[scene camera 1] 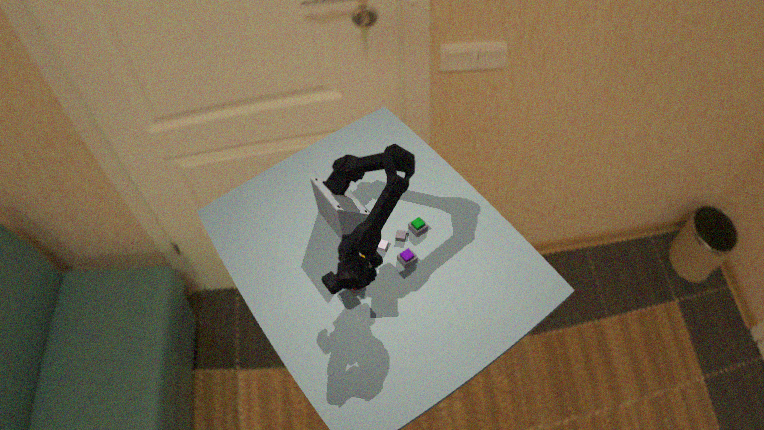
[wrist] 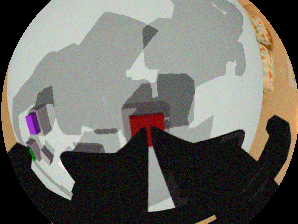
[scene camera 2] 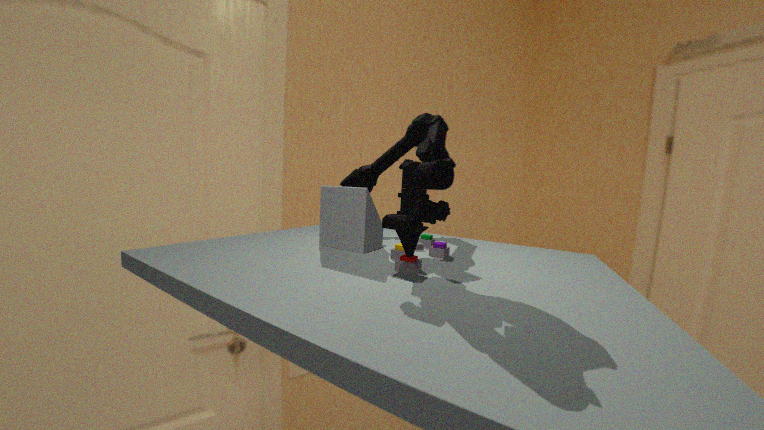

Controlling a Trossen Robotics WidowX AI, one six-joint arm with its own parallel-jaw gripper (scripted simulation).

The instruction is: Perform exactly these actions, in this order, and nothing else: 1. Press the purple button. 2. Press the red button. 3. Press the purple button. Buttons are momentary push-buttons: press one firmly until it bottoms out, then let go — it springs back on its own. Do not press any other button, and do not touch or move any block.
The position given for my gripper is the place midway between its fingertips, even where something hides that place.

Note:
I see my gripper [scene camera 2: 409, 256].
My gripper shows as well in scene camera 1 [scene camera 1: 355, 283] and in the wrist view [wrist: 148, 131].

